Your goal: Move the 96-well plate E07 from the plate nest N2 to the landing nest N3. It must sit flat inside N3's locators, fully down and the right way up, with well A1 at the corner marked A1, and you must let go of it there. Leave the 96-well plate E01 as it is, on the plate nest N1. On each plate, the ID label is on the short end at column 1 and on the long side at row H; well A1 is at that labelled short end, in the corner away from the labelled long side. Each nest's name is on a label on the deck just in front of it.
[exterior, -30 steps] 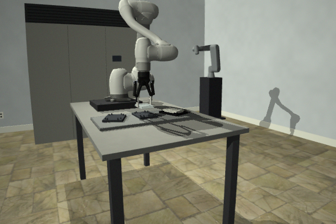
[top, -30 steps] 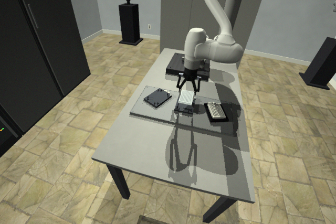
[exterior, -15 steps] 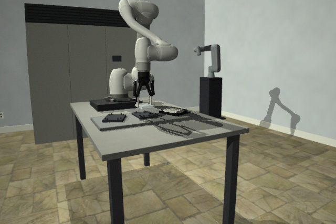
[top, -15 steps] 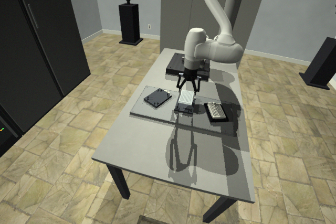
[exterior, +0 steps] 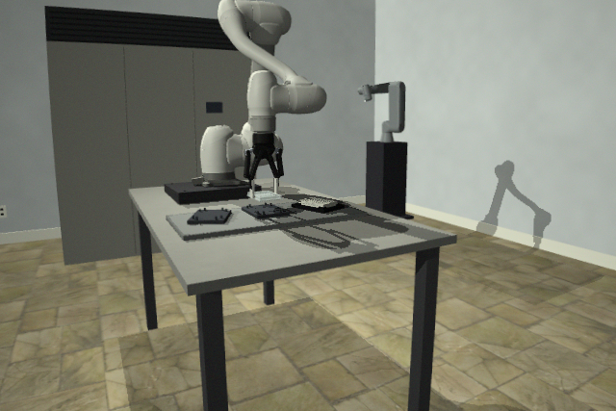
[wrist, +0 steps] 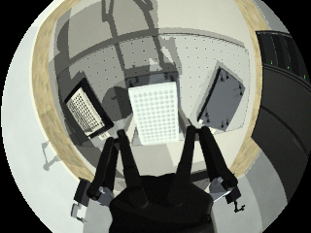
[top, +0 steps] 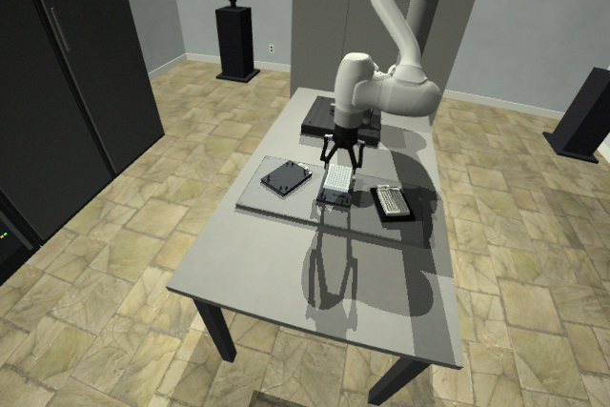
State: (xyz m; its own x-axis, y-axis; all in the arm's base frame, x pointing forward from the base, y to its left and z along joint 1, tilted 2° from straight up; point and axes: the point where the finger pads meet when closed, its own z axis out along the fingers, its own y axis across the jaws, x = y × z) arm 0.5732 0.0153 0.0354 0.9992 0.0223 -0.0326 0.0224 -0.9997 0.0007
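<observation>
Right now the landing nest N3 is 80 mm below my hand. From my hand the other things lie so: plate nest N2: 200 mm to the right, 80 mm below.
</observation>
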